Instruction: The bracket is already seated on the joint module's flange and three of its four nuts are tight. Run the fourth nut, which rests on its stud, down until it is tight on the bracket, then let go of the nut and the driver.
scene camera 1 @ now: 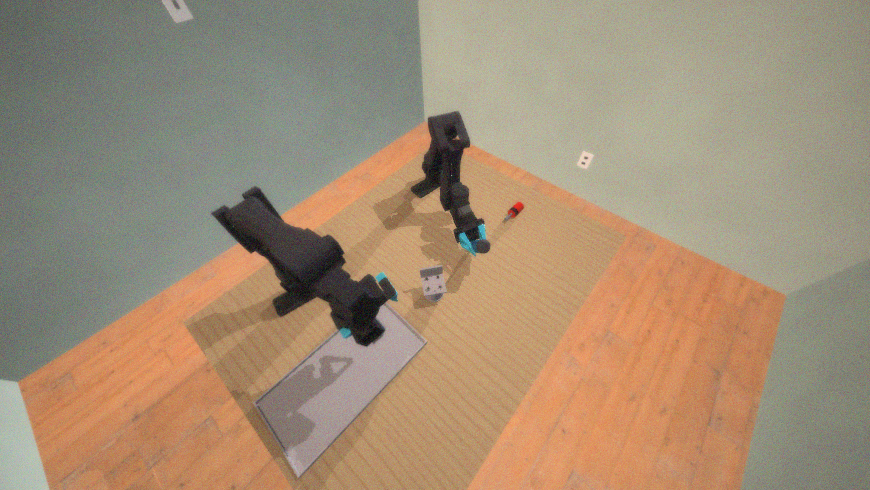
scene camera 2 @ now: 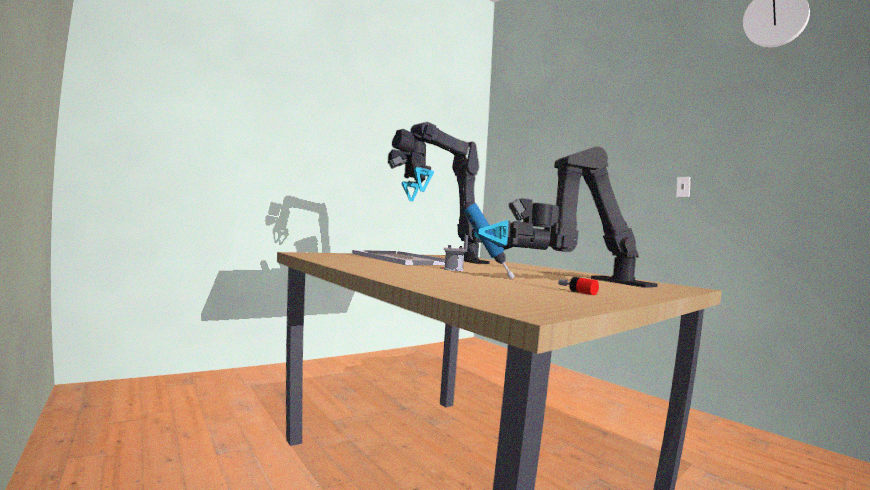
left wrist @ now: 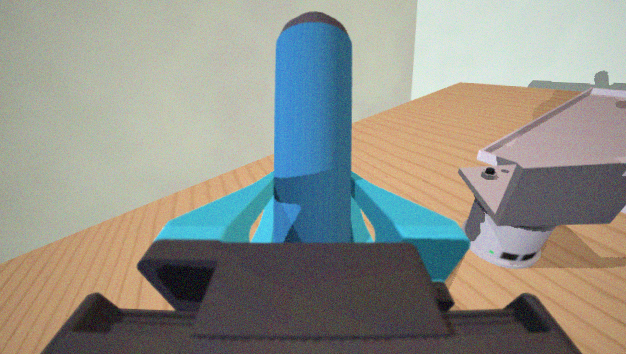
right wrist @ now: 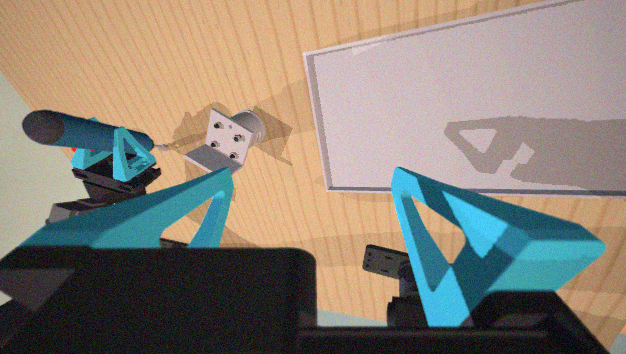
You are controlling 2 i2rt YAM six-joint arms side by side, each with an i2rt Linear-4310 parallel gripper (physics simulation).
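Places are measured from the left arm's base along level axes (x ahead, y left, z up), in metres.
Where they show: left gripper, between the fingertips: (scene camera 2: 476,232) (left wrist: 312,177) (right wrist: 104,123); right gripper, between the fingertips: (scene camera 1: 380,313) (scene camera 2: 416,196) (right wrist: 312,176); left arm's base, origin of its link: (scene camera 1: 433,183) (scene camera 2: 622,282); right arm's base, origin of its link: (scene camera 2: 470,261).
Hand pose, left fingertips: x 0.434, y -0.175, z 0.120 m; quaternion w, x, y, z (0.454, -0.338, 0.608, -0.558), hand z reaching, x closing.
Note:
Each offset is from my left fingertips to the top centre of the thing. "spot": to the spot under its first point. Level surfaces: height alone.
The grey bracket (scene camera 1: 433,281) (left wrist: 565,192) (right wrist: 212,159) sits on the round joint module @(dx -0.041, dy -0.162, dz -0.046 m) (scene camera 2: 453,261) (left wrist: 510,250) (right wrist: 256,125). Dark nuts or stud ends show at four places on its plate in the right wrist view; which nut is loose I cannot tell. My left gripper (scene camera 1: 473,239) (scene camera 2: 493,233) (left wrist: 312,177) is shut on the blue driver (scene camera 2: 480,220) (left wrist: 313,100) (right wrist: 90,134). The driver is tilted, its tip @(spot: dx -0.079, dy +0.060, dz -0.109 m) (scene camera 2: 510,275) (right wrist: 162,147) low over the table and apart from the bracket. My right gripper (scene camera 2: 417,193) (right wrist: 312,176) is open and empty, high above the table.
A shallow grey tray @(dx -0.023, dy -0.501, dz -0.104 m) (scene camera 1: 389,359) (left wrist: 565,150) (right wrist: 450,65) lies beside the joint module, below the right arm. A red tool with a black collar @(dx -0.090, dy +0.281, dz -0.086 m) (scene camera 1: 516,209) (scene camera 2: 587,286) lies on the table @(dz -0.120 m) (scene camera 2: 517,304) near the left arm's base.

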